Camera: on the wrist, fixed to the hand. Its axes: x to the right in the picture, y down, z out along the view.
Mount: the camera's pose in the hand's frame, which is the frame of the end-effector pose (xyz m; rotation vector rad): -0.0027 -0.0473 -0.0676 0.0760 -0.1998 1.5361
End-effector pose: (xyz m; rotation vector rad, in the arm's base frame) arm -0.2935 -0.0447 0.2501 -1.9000 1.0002 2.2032
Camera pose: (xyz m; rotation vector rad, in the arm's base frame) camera -0.2134 -0.0407 0.2306 0.3751 -1.7066 -1.4477
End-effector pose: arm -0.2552 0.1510 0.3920 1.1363 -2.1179 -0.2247
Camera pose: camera -0.1784 0.1364 0.4185 -0.6895 -2.5527 0.4773
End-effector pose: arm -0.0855 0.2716 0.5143 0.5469 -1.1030 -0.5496
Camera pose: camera -0.0304 0.2474 0.4578 -0.3804 -1.3908 0.7964
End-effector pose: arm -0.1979 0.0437 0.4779 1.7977 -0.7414 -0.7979
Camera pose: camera -0.1399 0.0971 0.4535 0.7284 -1.8844 0.1258
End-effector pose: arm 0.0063 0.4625 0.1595 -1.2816 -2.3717 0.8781
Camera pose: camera 0.0128 0.4657 0.2417 2.4519 0.8099 -1.1213
